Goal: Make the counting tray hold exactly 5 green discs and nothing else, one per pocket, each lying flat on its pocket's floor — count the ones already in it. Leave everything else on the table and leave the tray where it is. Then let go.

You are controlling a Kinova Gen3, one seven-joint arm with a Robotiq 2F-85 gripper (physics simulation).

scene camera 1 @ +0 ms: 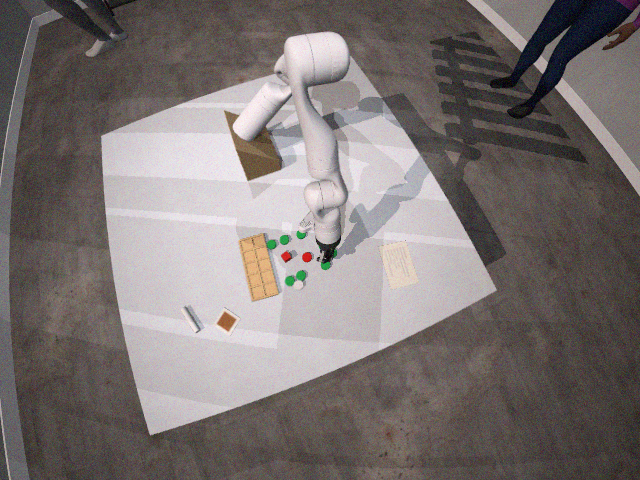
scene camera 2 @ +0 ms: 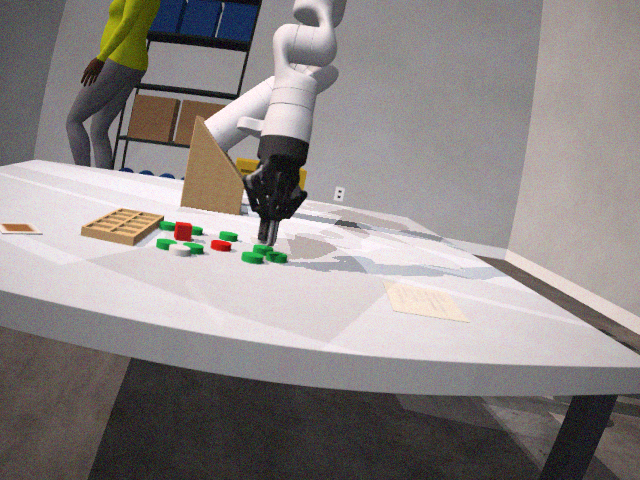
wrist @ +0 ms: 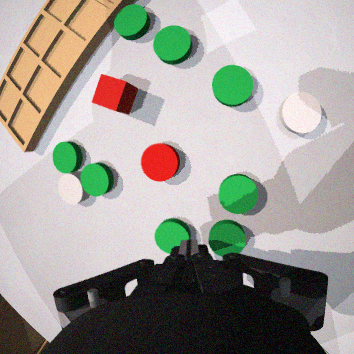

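The tan counting tray (scene camera 1: 258,267) (scene camera 2: 110,235) (wrist: 67,75) lies on the table; no disc shows in its visible pockets. My gripper (scene camera 1: 324,259) (scene camera 2: 267,243) (wrist: 189,250) is shut and empty, its tips just above a cluster of three green discs: one (scene camera 2: 252,257) (wrist: 171,235), a second (scene camera 2: 278,257) (wrist: 227,236) and a third (scene camera 2: 263,249) (wrist: 238,193). In the wrist view the tips overlap the first disc's edge. Three more green discs (wrist: 131,21) (wrist: 172,44) (wrist: 232,85) lie flat in a row from the tray, and two (wrist: 67,157) (wrist: 97,179) lie near its corner.
A red cube (scene camera 1: 286,256) (scene camera 2: 183,231) (wrist: 115,94) and a red disc (scene camera 1: 307,256) (scene camera 2: 220,245) (wrist: 160,162) lie between the green discs. One white disc (wrist: 70,189) touches the green pair; another (wrist: 301,112) lies farther off. A brown wedge (scene camera 2: 211,180), a paper sheet (scene camera 1: 398,264) and a coaster (scene camera 1: 226,321) are around.
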